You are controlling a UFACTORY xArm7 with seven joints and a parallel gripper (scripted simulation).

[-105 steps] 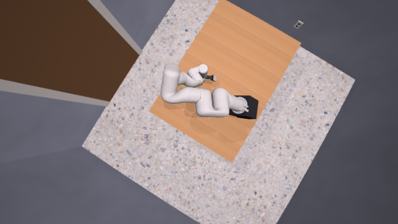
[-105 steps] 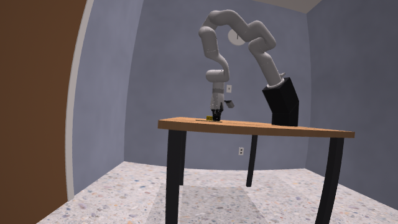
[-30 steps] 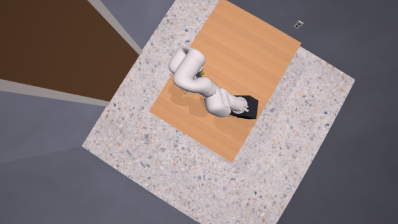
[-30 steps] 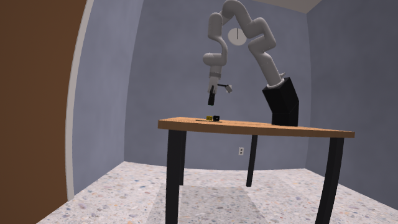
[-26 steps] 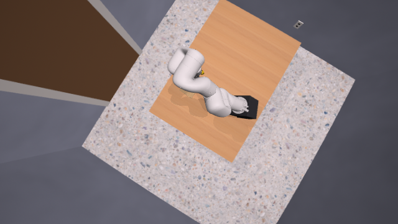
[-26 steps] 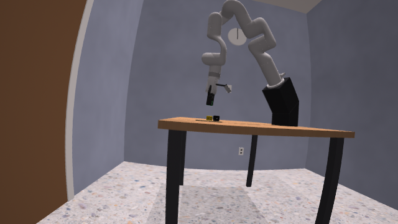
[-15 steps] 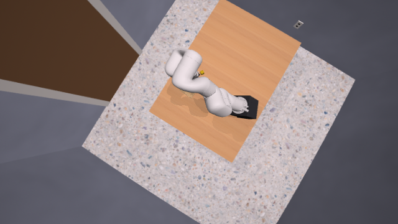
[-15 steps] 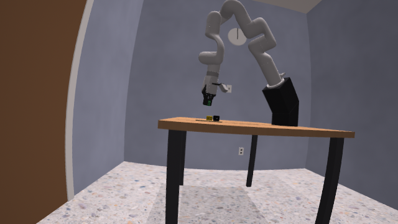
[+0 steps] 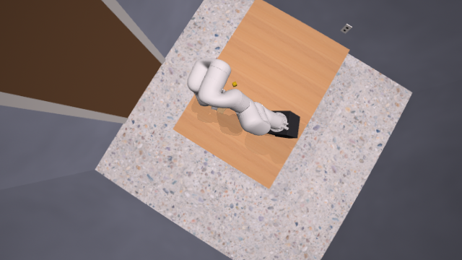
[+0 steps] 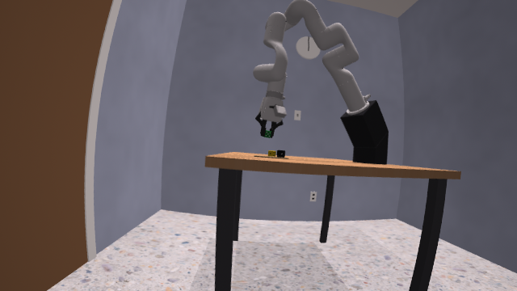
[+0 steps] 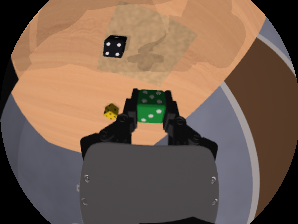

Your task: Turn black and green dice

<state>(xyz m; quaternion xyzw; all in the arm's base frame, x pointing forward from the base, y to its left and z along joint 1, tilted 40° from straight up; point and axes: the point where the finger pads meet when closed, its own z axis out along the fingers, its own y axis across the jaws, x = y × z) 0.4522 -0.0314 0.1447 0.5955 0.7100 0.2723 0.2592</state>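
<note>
My gripper is now 2 cm past the tan mat, 3 cm to the right of it and 11 cm above it. The rest, counted from my hand: yellow die: 5 cm behind, 15 cm to the right, 9 cm below; black die: 6 cm behind, 3 cm to the left, 9 cm below; green die: 1 cm below.
</note>
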